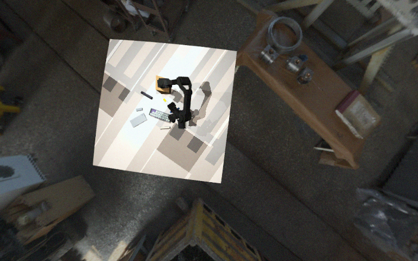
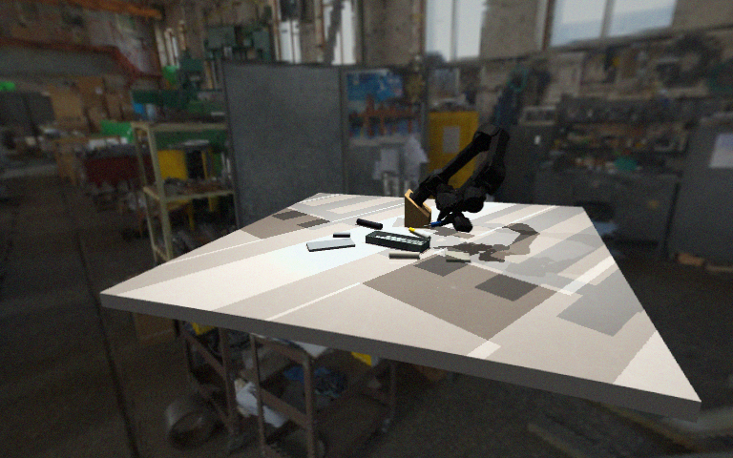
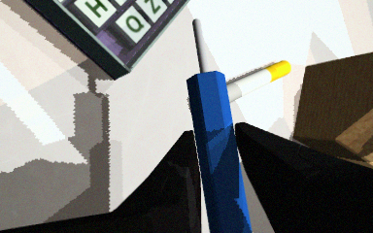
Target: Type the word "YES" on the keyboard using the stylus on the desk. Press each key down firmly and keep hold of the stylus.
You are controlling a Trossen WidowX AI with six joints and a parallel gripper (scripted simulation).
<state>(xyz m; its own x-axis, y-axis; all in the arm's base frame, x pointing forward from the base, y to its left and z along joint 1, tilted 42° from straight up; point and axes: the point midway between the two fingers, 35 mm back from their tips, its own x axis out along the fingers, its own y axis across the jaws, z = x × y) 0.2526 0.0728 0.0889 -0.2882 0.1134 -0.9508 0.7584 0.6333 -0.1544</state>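
My gripper tip is now 10 mm short of the blue pen and 10 mm to the left of it. Round my gripper tip: black cylinder 180 mm behind, 270 mm to the right, 60 mm below; yellow-tipped stylus 90 mm behind, 80 mm to the right, 70 mm below; pale pad 130 mm ahead, 60 mm to the left, 70 mm below.
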